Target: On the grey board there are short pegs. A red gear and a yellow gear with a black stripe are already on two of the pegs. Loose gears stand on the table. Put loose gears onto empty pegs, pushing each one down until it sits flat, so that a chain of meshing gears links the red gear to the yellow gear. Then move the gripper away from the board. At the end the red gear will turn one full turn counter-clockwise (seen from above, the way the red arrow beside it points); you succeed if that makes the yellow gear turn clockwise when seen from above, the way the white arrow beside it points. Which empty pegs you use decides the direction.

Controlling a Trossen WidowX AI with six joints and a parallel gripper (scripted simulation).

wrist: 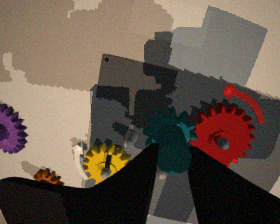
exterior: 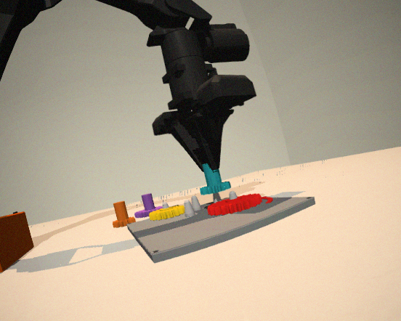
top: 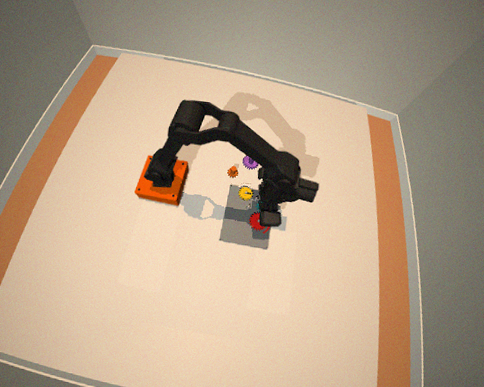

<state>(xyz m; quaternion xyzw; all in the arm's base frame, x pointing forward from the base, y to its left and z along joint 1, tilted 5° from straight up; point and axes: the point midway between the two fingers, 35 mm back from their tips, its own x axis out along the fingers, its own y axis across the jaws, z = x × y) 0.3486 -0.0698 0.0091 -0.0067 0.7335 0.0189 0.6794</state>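
Now: gripper tip 10 mm past the red gear, 50 mm to the left of it and 40 mm above it. Round my gripper tip: yellow gear: 50 mm behind, 50 mm to the left, 40 mm below; orange gear: 100 mm behind, 140 mm to the left, 40 mm below; teal gear: 10 mm below.
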